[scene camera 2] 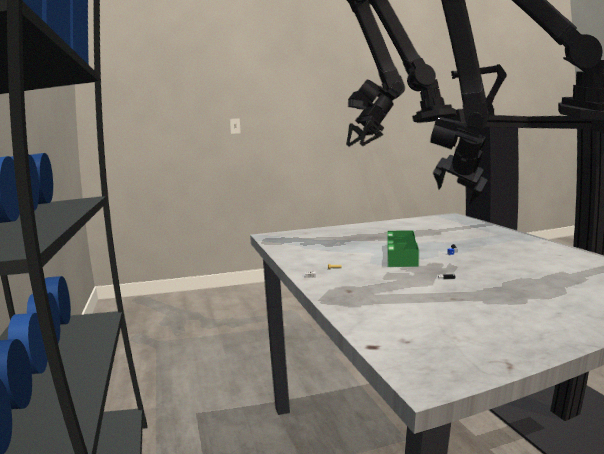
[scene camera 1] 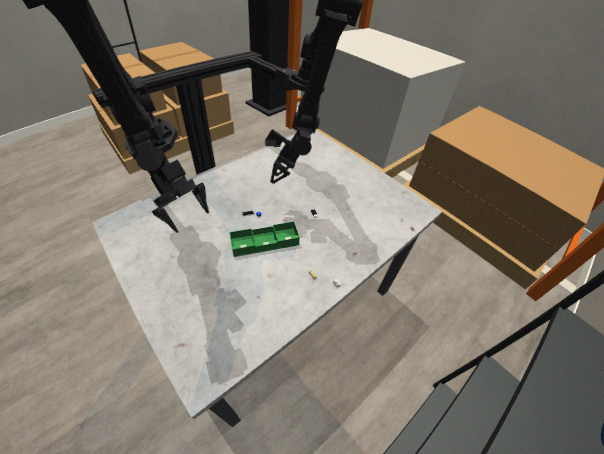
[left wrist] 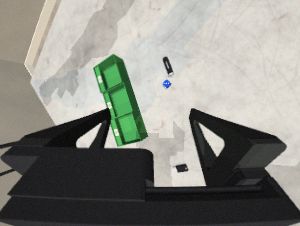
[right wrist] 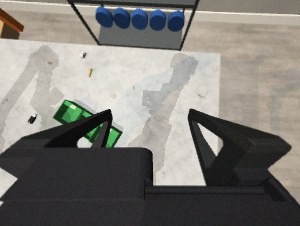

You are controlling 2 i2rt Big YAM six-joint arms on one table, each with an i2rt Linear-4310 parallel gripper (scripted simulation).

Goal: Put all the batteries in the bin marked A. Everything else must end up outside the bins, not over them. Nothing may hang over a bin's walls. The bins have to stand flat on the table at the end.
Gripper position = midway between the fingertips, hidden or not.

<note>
In view: the left gripper [scene camera 2: 455, 195], the right gripper [scene camera 2: 354, 145] and a green three-compartment bin [scene camera 1: 284, 235].
The green three-compartment bin also shows in scene camera 2 [scene camera 2: 404, 239], in the left wrist view [left wrist: 127, 124] and in the right wrist view [right wrist: 69, 111]. The left gripper is seen too in the left wrist view [left wrist: 150, 112]. The right gripper also shows in the right wrist view [right wrist: 150, 113].
</note>
